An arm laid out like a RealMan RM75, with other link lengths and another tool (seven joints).
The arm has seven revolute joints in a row. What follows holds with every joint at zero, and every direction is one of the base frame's. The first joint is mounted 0.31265 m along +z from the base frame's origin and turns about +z. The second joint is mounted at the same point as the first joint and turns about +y. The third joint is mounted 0.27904 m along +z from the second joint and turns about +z. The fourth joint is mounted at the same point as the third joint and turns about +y. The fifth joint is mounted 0.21 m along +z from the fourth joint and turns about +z. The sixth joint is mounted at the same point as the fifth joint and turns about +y. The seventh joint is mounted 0.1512 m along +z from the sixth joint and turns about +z. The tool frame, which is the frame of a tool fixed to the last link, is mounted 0.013 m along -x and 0.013 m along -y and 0.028 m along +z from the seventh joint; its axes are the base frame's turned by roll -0.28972, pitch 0 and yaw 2.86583 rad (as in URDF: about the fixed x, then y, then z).
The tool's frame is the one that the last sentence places.
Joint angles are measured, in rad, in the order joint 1, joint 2, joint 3, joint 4, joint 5, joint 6, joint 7. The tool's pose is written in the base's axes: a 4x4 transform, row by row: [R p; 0 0 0 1], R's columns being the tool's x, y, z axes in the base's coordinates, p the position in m. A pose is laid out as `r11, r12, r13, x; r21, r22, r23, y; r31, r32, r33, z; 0, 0, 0, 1`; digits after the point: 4 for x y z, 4 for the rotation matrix.
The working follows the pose.
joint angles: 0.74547, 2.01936, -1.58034, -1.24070, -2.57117, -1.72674, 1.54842
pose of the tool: -0.5885, -0.6871, 0.4261, 0.1889; -0.6824, 0.7048, 0.1940, 0.3604; -0.4336, -0.1766, -0.8836, 0.0070; 0, 0, 0, 1
Where each joint sits with the arm in this pose, in the base's axes (m; each line is computed from the numbers above, not from the rounded line before):
joint 1: 0.0000 0.0000 0.3126
joint 2: 0.0000 0.0000 0.3126
joint 3: 0.1847 0.1706 0.1916
joint 4: 0.1847 0.1706 0.1916
joint 5: 0.0945 0.3576 0.1604
joint 6: 0.0945 0.3576 0.1604
joint 7: 0.1859 0.3552 0.0400
the tool: 0.1889 0.3604 0.0070

